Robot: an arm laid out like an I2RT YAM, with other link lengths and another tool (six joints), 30 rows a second.
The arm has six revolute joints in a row. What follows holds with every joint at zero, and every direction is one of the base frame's.
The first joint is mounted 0.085 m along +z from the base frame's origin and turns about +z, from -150 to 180 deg.
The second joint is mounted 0.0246 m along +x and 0.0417 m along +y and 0.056 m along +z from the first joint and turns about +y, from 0 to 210 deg.
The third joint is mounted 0.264 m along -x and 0.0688 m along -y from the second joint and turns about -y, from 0 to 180 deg.
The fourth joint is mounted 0.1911 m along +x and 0.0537 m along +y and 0.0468 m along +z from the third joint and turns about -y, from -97 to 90 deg.
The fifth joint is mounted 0.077 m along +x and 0.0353 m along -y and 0.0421 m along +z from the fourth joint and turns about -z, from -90 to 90 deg.
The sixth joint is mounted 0.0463 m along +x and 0.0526 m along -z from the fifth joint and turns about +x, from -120 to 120 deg.
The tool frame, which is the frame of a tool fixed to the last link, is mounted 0.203 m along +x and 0.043 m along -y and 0.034 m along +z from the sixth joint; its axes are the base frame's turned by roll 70, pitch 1.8 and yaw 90 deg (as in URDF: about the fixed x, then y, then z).
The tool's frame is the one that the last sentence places.
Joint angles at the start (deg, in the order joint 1, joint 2, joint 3, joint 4, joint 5, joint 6):
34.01 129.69 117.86 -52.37 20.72 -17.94
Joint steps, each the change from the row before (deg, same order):
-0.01 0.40 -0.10 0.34 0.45 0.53
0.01 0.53 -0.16 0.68 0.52 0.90
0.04 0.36 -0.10 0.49 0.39 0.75
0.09 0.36 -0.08 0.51 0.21 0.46
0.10 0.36 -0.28 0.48 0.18 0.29
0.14 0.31 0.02 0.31 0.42 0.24
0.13 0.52 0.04 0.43 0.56 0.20
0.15 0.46 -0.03 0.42 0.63 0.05
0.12 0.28 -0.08 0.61 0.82 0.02
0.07 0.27 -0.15 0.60 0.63 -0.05
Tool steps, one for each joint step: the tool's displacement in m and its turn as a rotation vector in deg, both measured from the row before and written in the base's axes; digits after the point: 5 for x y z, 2 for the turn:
0.00126 -0.00184 -0.00250 -0.14 -0.13 -0.65
0.00215 -0.00165 -0.00297 0.09 -0.32 -0.97
0.00147 -0.00100 -0.00181 0.13 -0.28 -0.76
0.00120 0.00050 -0.00199 0.13 -0.20 -0.38
0.00029 0.00029 -0.00338 -0.07 0.02 -0.22
0.00098 0.00018 -0.00105 -0.17 -0.25 -0.24
0.00152 -0.00017 -0.00226 -0.33 -0.26 -0.28
0.00129 -0.00026 -0.00201 -0.48 -0.27 -0.16
0.00226 -0.00074 0.00028 -0.45 -0.63 -0.25
0.00188 -0.00065 -0.00046 -0.39 -0.47 -0.16

